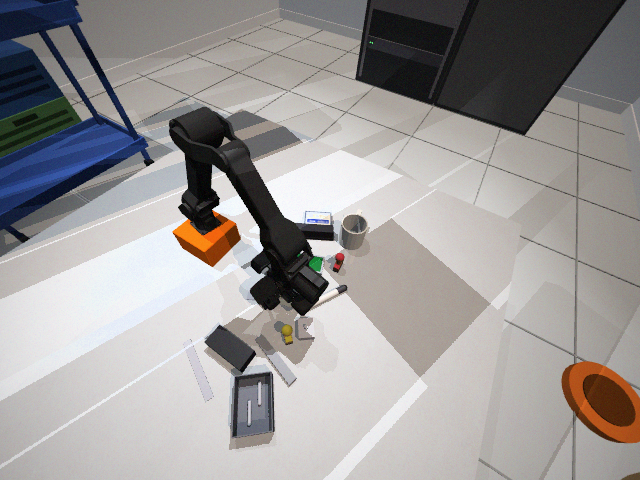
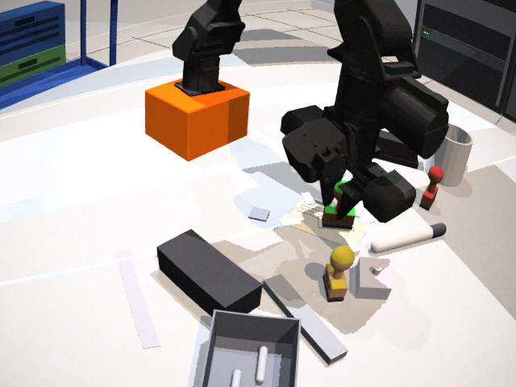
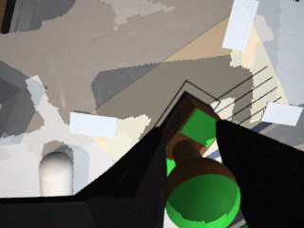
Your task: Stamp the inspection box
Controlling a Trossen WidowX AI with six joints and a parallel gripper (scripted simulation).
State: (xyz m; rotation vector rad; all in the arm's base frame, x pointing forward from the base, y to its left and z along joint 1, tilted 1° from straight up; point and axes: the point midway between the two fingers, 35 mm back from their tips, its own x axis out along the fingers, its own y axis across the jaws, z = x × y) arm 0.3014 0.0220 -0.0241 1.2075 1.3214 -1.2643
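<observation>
Right now my gripper tip is 1 cm to the right of the green stamp. Round my gripper tip: yellow stamp: 9 cm ahead, 7 cm to the right; grey block: 11 cm ahead, 3 cm to the right, 1 cm below; card: 1 cm behind, 2 cm below.
</observation>
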